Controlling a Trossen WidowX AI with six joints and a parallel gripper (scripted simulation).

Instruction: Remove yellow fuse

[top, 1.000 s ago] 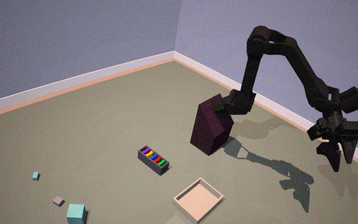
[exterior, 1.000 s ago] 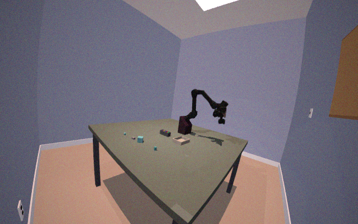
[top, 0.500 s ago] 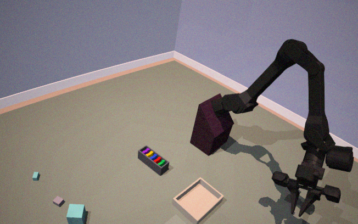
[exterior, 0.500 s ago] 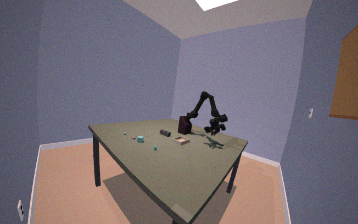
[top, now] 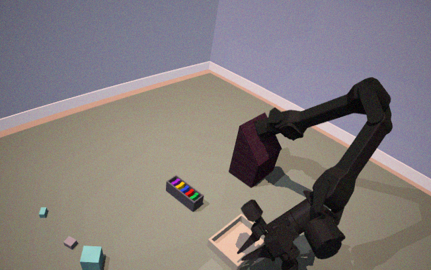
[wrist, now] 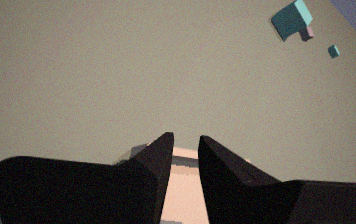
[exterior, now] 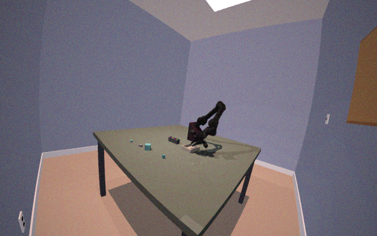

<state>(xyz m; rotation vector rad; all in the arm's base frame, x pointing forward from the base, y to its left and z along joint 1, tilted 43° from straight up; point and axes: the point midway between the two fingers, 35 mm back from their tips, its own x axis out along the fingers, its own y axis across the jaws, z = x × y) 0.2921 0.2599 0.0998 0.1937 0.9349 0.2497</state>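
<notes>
Right now the yellow fuse is 28 cm to the right of my gripper tip, 4 cm below it and 4 cm behind it. Also, from my gripper tip: tray: 6 cm below, 6 cm behind, 5 cm to the right.
</notes>
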